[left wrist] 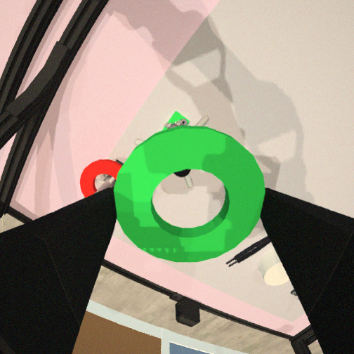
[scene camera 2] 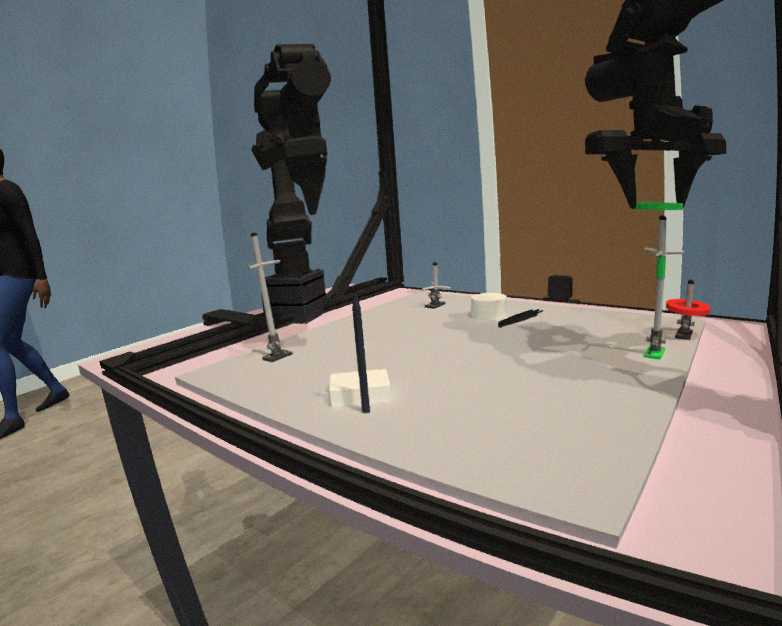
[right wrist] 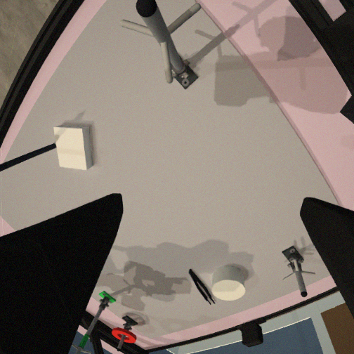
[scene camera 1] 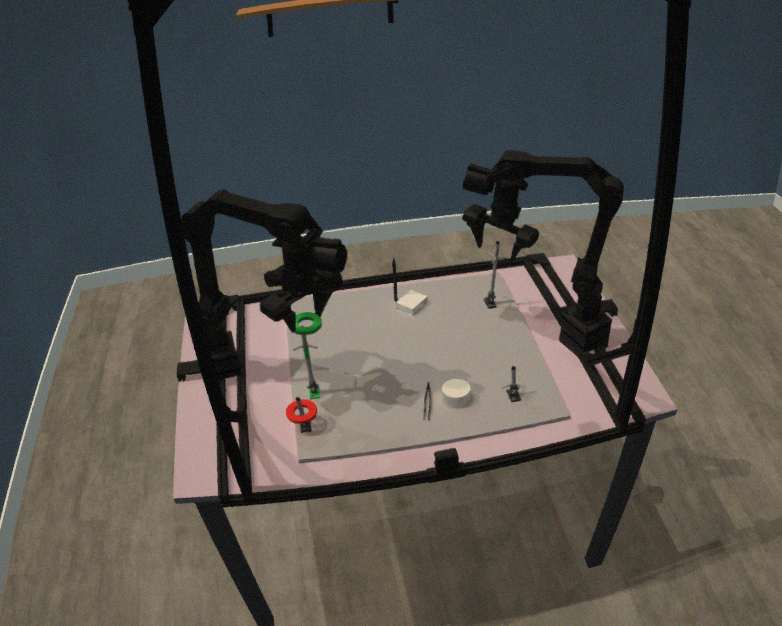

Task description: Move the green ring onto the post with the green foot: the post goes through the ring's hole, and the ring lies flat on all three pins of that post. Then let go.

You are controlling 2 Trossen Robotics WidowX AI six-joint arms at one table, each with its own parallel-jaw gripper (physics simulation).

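Observation:
Scene camera 1 shows the left gripper together with the right gripper. In the left wrist view the left gripper appears again, while the right wrist view shows the right gripper. The pictures also show a green ring and a red ring, a white block, a dark pen and a grey mat.

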